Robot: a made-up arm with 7 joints.
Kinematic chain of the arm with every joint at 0, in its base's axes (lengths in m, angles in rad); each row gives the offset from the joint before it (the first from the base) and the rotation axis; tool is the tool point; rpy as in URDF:
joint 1: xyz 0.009 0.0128 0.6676 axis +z
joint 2: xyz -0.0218 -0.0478 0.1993 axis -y
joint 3: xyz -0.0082 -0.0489 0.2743 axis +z
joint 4: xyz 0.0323 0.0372 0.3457 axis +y
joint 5: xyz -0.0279 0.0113 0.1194 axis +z
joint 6: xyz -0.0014 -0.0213 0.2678 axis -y
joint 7: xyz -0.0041 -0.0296 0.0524 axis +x
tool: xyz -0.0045 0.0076 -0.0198 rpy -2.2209 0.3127 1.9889
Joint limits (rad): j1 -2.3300..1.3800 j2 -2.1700..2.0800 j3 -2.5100..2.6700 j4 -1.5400..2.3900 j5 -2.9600..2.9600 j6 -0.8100..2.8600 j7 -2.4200..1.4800
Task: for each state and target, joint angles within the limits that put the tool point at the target. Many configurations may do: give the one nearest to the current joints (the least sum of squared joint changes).
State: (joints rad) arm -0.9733 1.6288 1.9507 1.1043 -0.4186 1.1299 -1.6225
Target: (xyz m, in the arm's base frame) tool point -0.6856 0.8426 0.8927
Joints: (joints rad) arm -0.9213 1.4965 2.0366 0.3060 -0.7065 0.6190 -2.0196
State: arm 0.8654 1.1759 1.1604 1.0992 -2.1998 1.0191 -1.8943
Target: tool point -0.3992 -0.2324 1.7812
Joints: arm 0.8241 0.4407 1.0007 0.5662 -2.0340 0.7687 -1.9513
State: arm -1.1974 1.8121 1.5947 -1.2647 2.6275 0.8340 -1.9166
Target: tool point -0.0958 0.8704 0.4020
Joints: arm -1.9004 1.9647 1.4237 -1.0239 2.6314 0.8745 -1.9115
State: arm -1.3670 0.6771 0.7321 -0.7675 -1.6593 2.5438 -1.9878
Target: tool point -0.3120 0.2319 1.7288
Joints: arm -1.1210 0.1479 0.9009 -0.3814 -1.6262 2.5052 -1.9334
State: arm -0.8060 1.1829 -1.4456 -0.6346 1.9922 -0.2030 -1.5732
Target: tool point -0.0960 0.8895 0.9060
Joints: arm -1.1483 1.4985 -1.3191 -1.1714 2.0081 -0.2140 -1.5551
